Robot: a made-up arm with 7 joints.
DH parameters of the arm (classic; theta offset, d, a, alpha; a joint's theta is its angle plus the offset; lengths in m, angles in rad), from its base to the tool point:
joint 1: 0 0.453 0 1.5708
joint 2: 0 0.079 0 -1.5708
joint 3: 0 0.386 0.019 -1.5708
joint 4: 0 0.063 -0.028 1.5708
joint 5: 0 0.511 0 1.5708
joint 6: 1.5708 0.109 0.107 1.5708
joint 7: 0 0.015 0 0
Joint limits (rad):
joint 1: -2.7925..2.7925
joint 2: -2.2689..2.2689
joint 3: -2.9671..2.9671
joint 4: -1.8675..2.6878
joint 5: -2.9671..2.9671
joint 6: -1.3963..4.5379
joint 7: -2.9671..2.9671
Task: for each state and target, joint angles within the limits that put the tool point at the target. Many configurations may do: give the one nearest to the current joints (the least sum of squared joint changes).
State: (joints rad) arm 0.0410 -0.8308 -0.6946 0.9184 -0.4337 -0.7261 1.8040
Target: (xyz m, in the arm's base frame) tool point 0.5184 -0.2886 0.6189
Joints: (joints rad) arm 0.1039 -0.1092 -0.3926 1.7871 -0.1917 -1.2102 1.8040
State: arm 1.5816 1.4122 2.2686 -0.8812 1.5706 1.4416 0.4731
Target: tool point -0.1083 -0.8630 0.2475
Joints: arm 1.1989 2.0118 2.2953 -0.6301 1.6000 1.6877 0.4731
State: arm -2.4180 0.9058 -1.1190 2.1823 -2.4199 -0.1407 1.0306
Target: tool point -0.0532 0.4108 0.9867
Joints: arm -2.7925 1.4549 -0.7689 2.1496 -2.4605 -0.1599 1.0306
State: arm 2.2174 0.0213 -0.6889 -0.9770 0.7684 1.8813 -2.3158
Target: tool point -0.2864 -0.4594 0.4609
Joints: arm 1.5190 0.6956 -0.9362 -1.5976 0.5518 1.7359 -2.3158
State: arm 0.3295 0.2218 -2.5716 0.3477 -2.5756 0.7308 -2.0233
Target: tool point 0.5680 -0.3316 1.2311
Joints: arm 0.0786 -0.6177 -2.2988 0.4077 -2.5893 0.7735 -2.0233
